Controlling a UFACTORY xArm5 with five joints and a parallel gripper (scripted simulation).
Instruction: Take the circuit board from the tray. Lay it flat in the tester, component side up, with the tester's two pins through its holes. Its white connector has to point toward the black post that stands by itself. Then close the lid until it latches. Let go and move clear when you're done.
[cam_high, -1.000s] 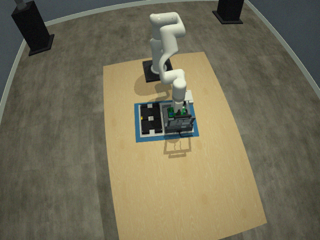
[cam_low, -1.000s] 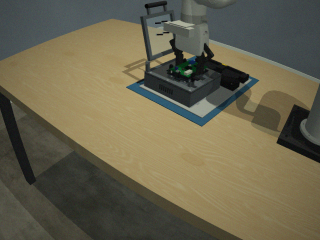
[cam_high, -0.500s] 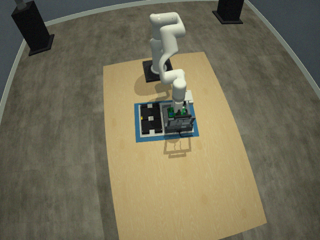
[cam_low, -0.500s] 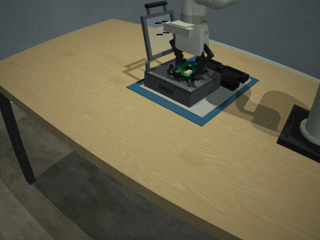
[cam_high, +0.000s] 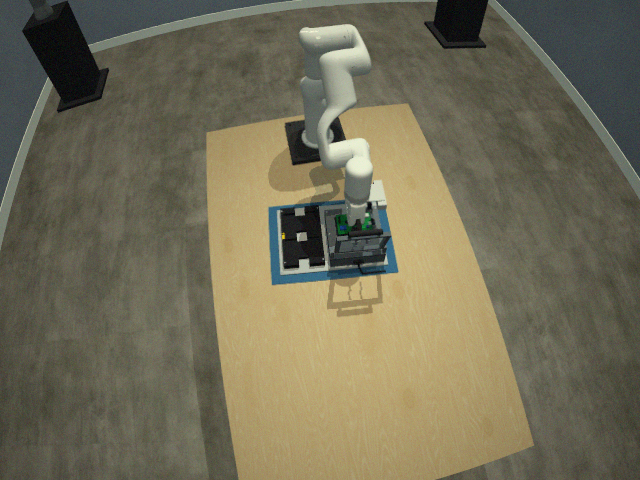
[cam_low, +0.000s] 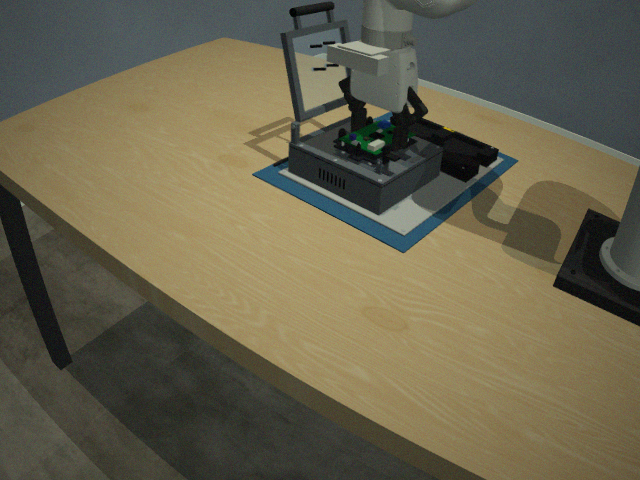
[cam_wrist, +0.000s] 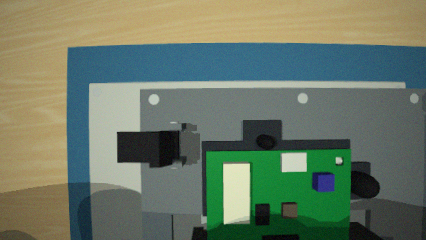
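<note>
The green circuit board lies right at my hand. The rest, counted from my hand: black nest (1 cm ahead, 1 cm to the left, 1 cm below); clear lid (12 cm ahead, 1 cm to the right, 10 cm above).
</note>
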